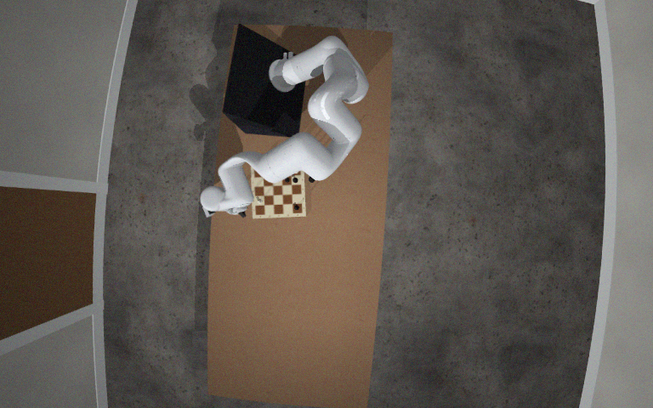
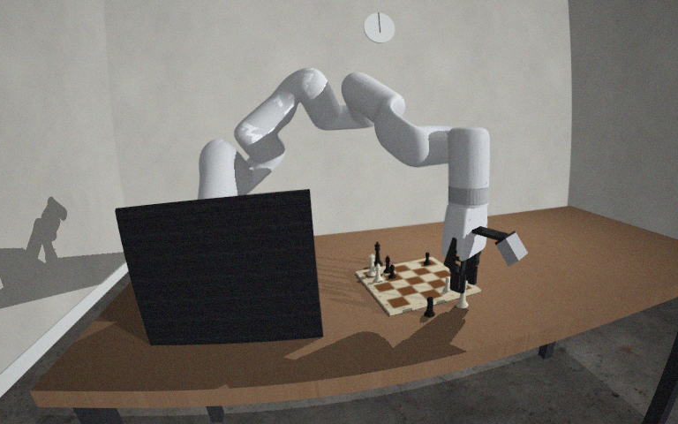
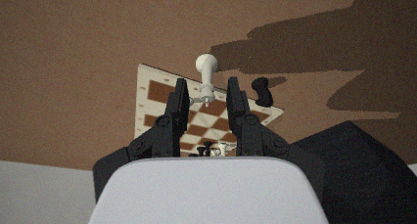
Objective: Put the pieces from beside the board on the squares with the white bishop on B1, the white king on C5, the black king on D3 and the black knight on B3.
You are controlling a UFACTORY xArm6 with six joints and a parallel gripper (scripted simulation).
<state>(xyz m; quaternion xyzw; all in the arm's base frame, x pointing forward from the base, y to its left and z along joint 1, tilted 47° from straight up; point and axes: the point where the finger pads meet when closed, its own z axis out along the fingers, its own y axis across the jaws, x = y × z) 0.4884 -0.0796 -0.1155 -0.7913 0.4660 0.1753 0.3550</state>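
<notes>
Now: hand 3 cm above the white king. The rest, counted from my hand: chessboard: 13 cm to the left, 6 cm below, 5 cm behind; then black king: 27 cm to the left, 10 cm behind, 3 cm below; then white pawn: 6 cm to the left, 4 cm below.
</notes>
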